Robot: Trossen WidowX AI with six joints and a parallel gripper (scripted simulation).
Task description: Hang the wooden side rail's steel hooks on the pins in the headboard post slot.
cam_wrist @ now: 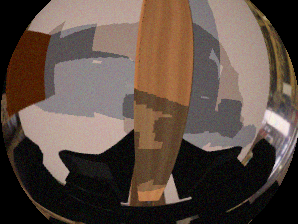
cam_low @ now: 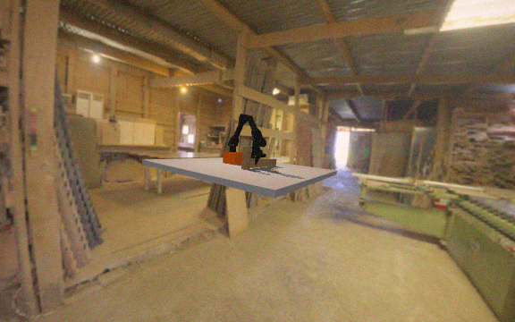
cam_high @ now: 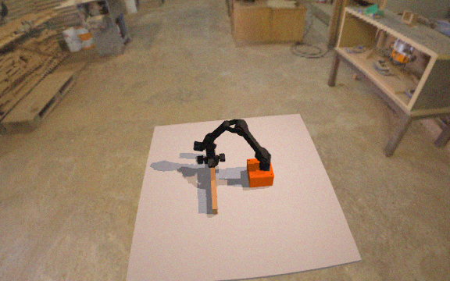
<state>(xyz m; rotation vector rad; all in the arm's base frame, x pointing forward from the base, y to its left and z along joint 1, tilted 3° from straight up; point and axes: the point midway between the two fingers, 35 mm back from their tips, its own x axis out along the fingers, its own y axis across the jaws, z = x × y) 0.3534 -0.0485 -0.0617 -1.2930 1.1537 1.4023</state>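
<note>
The upright headboard post is 2 cm ahead of my gripper tip, 11 cm to the right of it and 5 cm above it.
</note>
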